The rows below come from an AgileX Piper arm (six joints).
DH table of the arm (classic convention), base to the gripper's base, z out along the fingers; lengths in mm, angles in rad. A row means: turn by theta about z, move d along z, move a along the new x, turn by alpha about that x. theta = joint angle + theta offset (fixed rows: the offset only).
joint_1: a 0  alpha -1.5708  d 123  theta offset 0
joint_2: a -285  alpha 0  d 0  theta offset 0.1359
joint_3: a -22  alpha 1.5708  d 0  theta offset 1.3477
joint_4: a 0  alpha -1.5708  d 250.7  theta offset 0
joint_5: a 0  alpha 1.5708  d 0  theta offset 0
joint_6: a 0  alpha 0  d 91  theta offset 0
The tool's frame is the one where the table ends.
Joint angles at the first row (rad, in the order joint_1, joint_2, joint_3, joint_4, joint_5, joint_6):
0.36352, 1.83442, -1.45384, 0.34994, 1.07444, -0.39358
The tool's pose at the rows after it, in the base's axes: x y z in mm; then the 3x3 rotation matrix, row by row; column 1 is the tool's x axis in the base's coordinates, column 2 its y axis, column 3 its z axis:
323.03 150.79 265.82; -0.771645 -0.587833 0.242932; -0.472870 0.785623 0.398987; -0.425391 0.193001 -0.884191
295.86 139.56 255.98; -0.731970 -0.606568 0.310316; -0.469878 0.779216 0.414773; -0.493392 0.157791 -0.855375
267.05 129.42 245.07; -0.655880 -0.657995 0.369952; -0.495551 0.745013 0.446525; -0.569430 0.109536 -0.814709
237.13 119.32 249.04; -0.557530 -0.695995 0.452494; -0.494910 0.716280 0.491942; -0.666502 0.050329 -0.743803
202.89 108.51 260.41; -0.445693 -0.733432 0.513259; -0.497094 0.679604 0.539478; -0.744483 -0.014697 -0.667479
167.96 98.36 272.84; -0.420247 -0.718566 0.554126; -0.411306 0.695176 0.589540; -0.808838 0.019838 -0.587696
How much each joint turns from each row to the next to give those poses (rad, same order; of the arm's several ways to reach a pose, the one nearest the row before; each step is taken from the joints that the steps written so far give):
0.00001, -0.13095, 0.13120, 0.01969, -0.15850, -0.01398
0.00001, -0.11077, 0.18918, 0.04053, -0.14684, -0.08255
-0.00002, -0.10834, 0.18293, 0.09496, -0.13727, -0.17192
0.00003, -0.13838, 0.14562, 0.12905, -0.10309, -0.18442
-0.00002, -0.16765, 0.11443, 0.10533, -0.03105, -0.15845
-0.00002, -0.17712, 0.08552, 0.06818, 0.01421, 0.01174

